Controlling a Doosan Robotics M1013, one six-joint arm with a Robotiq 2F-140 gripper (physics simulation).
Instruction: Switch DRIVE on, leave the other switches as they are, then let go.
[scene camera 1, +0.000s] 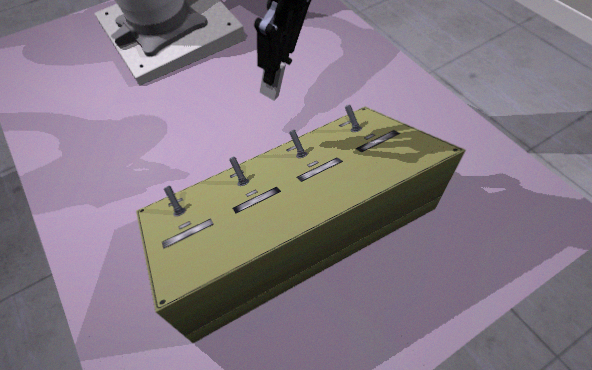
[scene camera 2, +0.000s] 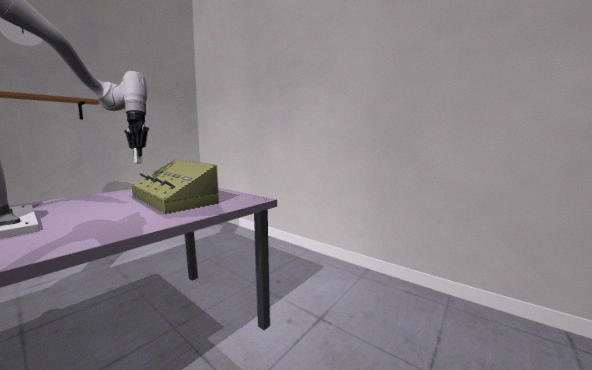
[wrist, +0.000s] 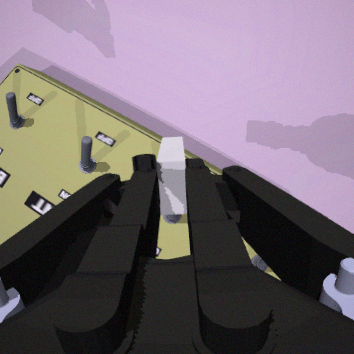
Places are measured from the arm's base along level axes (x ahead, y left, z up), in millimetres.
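Where they show: gripper, fingertip midpoint: (scene camera 1: 269, 94) (scene camera 2: 138, 162) (wrist: 173, 155); arm's base at its link origin: (scene camera 1: 162, 23).
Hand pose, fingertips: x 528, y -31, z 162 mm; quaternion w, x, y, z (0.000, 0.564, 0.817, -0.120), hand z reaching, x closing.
Note:
Each offset is from my fingertips to the centre of the thing. Level surfaces: height alone.
The yellow-green sloped switch box @(dy -66, dx +137, dz -131 mm) (scene camera 1: 300, 205) (scene camera 2: 200, 187) (wrist: 45, 150) stands on the table. The DRIVE lever @(dy +10, dx +58, dz -83 mm) (scene camera 1: 297, 144), third from the left in scene camera 1, leans toward its OFF label; in the wrist view my fingers hide most of it. BRAKE @(dy -226, dx +15, dz -83 mm) (scene camera 1: 175, 201) (wrist: 12, 107), VENT @(dy -108, dx +37, dz -83 mm) (scene camera 1: 239, 171) (wrist: 86, 150) and the rightmost lever @(dy +128, dx +80, dz -83 mm) (scene camera 1: 352, 118) also lean to the OFF side. My gripper (scene camera 1: 271, 92) (scene camera 2: 137, 157) (wrist: 173, 155) is shut with nothing between its fingertips. It hangs above the box's OFF-side edge near DRIVE, apart from the levers.
The pink table @(dz -196 mm) (scene camera 1: 225, 115) (scene camera 2: 65, 210) carries the robot's pale base plate (scene camera 1: 150, 70) (scene camera 2: 20, 228), behind the box in scene camera 1. In scene camera 2 a wooden rail (scene camera 2: 45, 96) runs along the wall behind the arm. The other levers stand in a row beside DRIVE.

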